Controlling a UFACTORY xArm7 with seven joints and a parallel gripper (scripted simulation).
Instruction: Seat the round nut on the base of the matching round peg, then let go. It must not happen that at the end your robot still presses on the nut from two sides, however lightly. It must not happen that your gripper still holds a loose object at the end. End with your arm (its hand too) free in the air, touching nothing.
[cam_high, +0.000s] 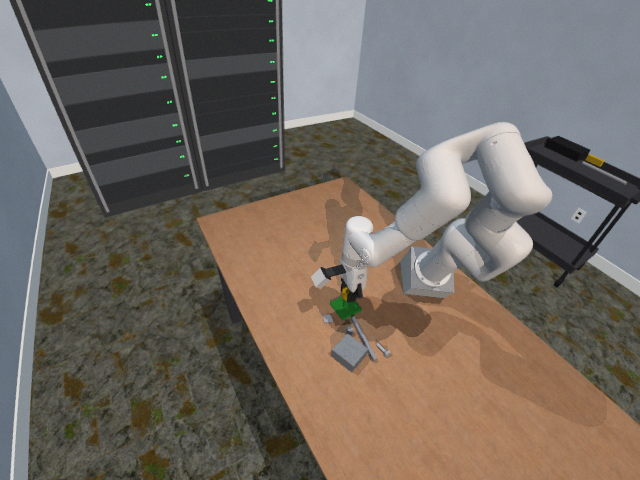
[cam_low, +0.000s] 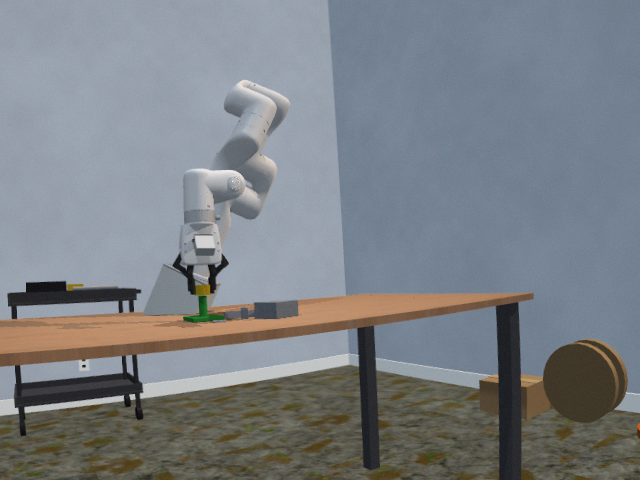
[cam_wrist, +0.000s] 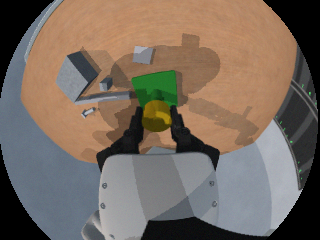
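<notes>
My hand is 80 mm short of the grey square and 80 mm above it. The rest, counted from my hand: grey bar (130 mm to the left, 80 mm below, 40 mm ahead); then grey block (140 mm to the left, 110 mm ahead, 60 mm below); then bolt (200 mm to the left, 80 mm below, 20 mm ahead).
</notes>
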